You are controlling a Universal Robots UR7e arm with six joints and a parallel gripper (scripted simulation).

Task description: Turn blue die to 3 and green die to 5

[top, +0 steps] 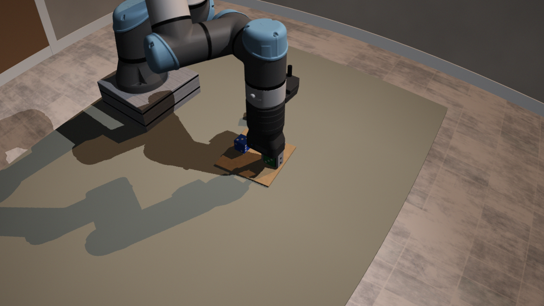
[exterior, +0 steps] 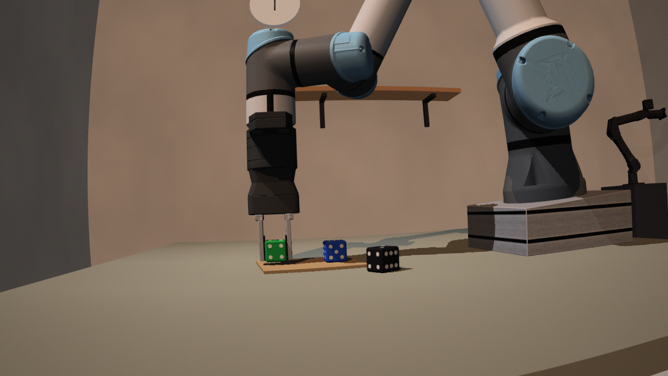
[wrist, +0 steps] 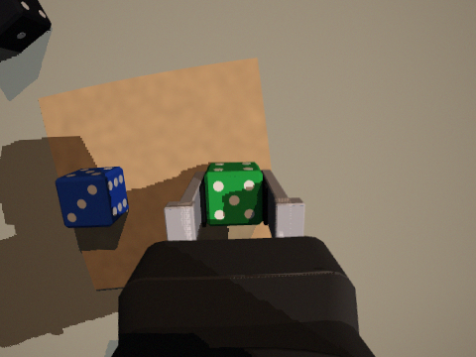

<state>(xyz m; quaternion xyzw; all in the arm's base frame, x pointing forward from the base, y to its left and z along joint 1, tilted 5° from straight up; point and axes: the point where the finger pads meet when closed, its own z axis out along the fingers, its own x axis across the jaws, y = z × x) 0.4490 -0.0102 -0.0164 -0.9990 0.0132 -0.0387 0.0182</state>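
Right now my hand is right at the green die. Also, from my hand: brown mat: 4 cm behind, 3 cm below; then black die: 13 cm behind, 11 cm to the left, 1 cm below; then blue die: 8 cm behind, 1 cm below.
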